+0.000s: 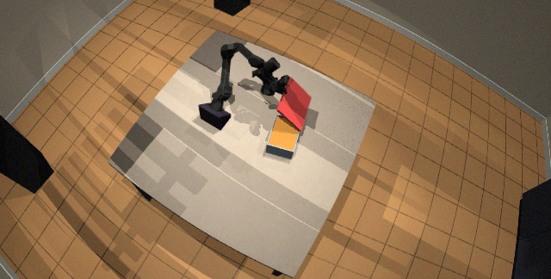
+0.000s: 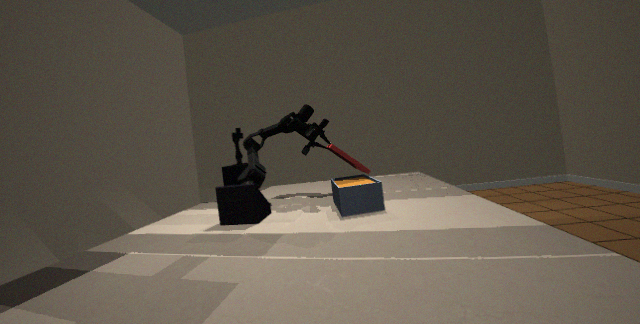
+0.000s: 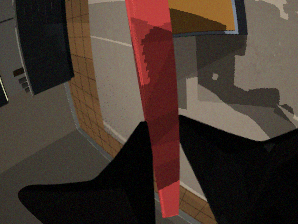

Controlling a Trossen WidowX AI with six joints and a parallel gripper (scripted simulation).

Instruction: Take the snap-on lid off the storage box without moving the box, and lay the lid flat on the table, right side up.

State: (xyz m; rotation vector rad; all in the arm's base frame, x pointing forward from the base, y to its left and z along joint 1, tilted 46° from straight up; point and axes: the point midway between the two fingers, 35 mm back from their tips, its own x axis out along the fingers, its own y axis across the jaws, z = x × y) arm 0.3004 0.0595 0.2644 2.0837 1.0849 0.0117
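Now: the red lid 6 cm ahead of my gripper tip, 2 cm to the left of it and 5 cm below it. Also, from my gripper tip: storage box (10 cm ahead, 13 cm to the right, 18 cm below).
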